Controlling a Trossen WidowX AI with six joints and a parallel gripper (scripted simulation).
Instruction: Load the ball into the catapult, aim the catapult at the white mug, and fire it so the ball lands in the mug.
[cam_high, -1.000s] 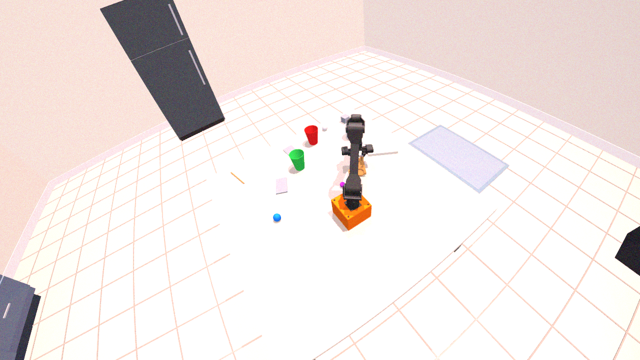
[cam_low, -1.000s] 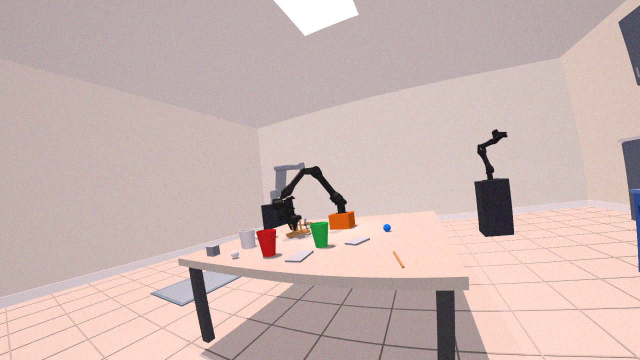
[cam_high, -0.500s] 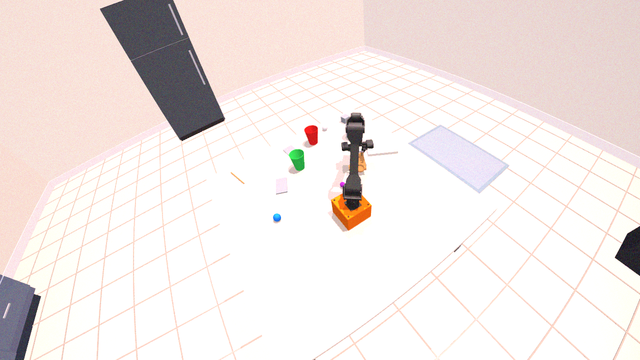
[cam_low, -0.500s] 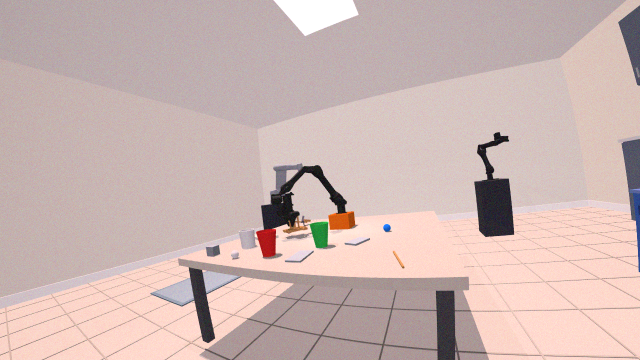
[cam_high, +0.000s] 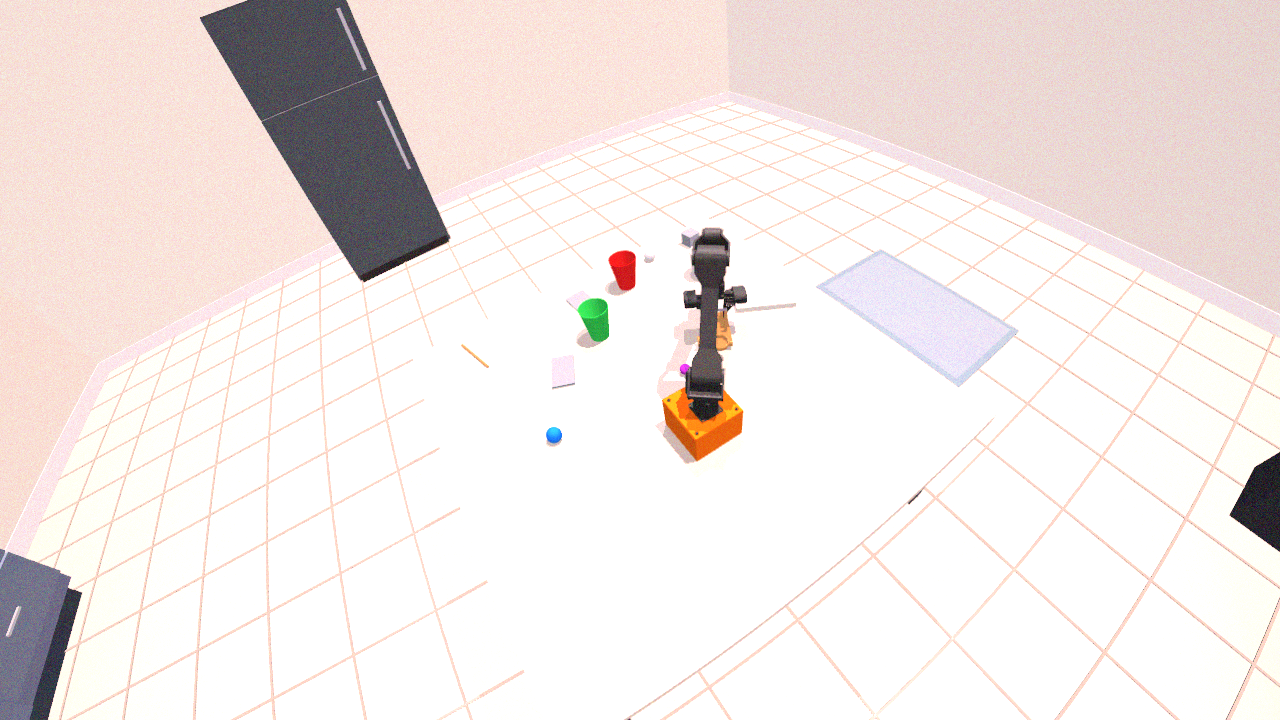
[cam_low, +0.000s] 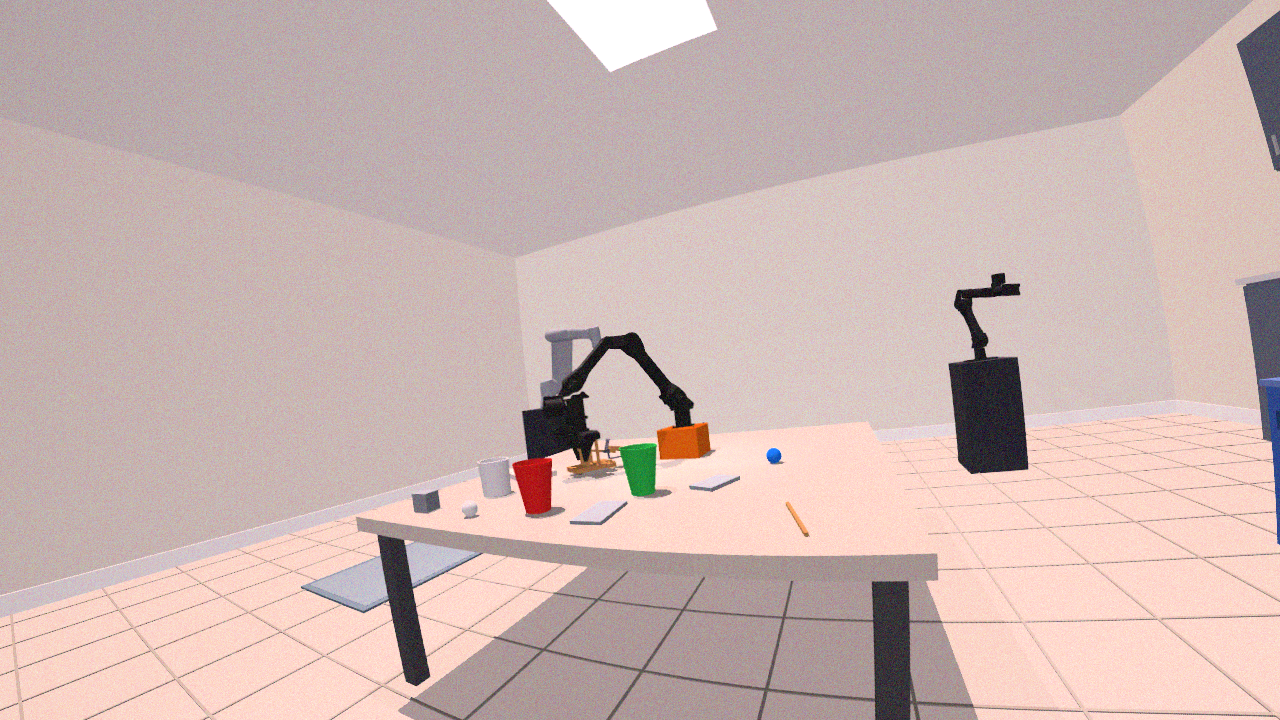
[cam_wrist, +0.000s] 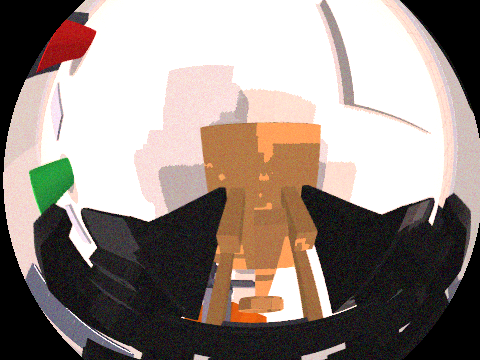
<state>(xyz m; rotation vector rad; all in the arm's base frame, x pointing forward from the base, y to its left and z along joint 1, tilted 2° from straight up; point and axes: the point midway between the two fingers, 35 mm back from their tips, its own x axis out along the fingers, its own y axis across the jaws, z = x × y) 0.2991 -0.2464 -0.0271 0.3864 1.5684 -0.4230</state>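
Right now my gripper tip is 180 mm to the right of the magenta ball, 100 mm past it and 30 mm above it. The rest, counted from my gripper tip: green cup: 310 mm to the left, 200 mm ahead, 10 mm below; wooden catapult: 50 mm to the left, 50 mm behind, 20 mm above; white mug: 260 mm ahead, 140 mm to the right, 10 mm below.
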